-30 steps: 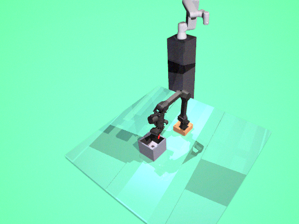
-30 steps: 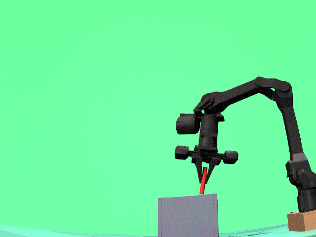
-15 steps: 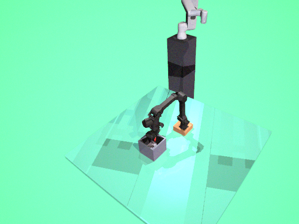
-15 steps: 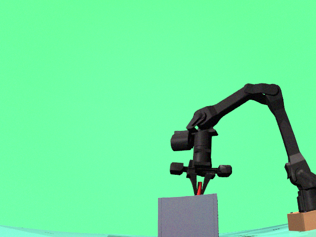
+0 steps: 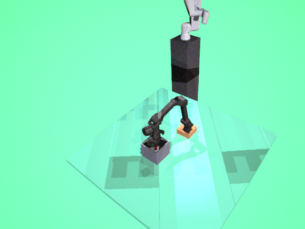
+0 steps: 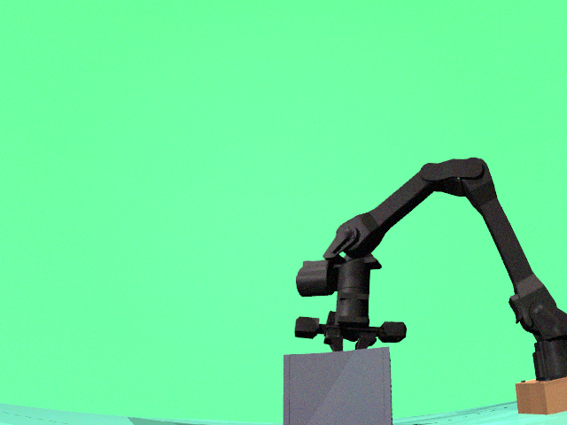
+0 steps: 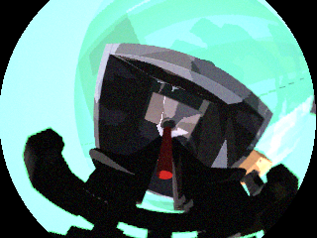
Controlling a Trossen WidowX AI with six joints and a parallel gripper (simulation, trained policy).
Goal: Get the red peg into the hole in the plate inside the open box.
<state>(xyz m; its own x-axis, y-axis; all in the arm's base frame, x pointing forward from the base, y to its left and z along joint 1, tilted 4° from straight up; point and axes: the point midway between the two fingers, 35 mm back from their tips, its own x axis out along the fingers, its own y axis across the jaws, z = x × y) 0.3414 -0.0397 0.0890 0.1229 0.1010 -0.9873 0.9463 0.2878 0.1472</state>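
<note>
My gripper tip is now 10 mm below the red peg.
</note>
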